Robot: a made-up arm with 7 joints.
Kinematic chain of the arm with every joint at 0, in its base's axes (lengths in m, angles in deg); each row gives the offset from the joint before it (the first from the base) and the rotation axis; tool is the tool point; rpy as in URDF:
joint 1: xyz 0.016 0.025 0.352 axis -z
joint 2: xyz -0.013 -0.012 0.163 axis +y
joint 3: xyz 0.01 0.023 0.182 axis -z
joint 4: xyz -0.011 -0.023 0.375 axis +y
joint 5: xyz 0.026 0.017 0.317 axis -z
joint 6: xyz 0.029 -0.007 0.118 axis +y
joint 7: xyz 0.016 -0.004 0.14 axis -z
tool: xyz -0.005 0.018 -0.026 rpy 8.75 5 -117.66
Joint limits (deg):
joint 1: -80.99..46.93
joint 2: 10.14..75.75
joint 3: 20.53..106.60
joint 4: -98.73..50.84
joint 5: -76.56..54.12
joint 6: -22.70..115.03
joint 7: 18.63..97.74
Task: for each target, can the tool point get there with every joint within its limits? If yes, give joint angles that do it. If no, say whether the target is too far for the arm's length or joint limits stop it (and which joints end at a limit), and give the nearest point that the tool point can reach.
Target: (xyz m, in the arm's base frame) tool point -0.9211 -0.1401 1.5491
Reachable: no: too far | nearest point -0.4705 -0.0157 1.3135 | short by 0.524 m
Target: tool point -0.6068 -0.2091 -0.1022
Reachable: no: joint limits stop it (at a limit: joint 1, joint 2, joint 3, joint 4, joint 5, joint 7) | nearest point -0.4265 0.6300 0.4320 | short by 1.011 m
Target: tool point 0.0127 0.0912 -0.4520
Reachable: no: joint limits stop it (at a limit: joint 1, joint 2, joint 3, joint 4, joint 7) | nearest point 0.2330 0.7573 0.2855 | short by 1.018 m
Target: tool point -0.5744 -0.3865 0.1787
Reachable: no: joint limits stop it (at a limit: joint 1, joint 2, joint 4, joint 5, joint 6, joint 7) | nearest point -0.4550 -0.1723 1.0611 | short by 0.916 m
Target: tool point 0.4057 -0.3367 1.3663
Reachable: yes | joints 1.30 17.32 62.55 34.93 28.82 16.47 80.15
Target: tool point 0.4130 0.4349 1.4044
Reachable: yes | joints -20.77 33.31 95.81 -38.01 33.59 35.86 89.26
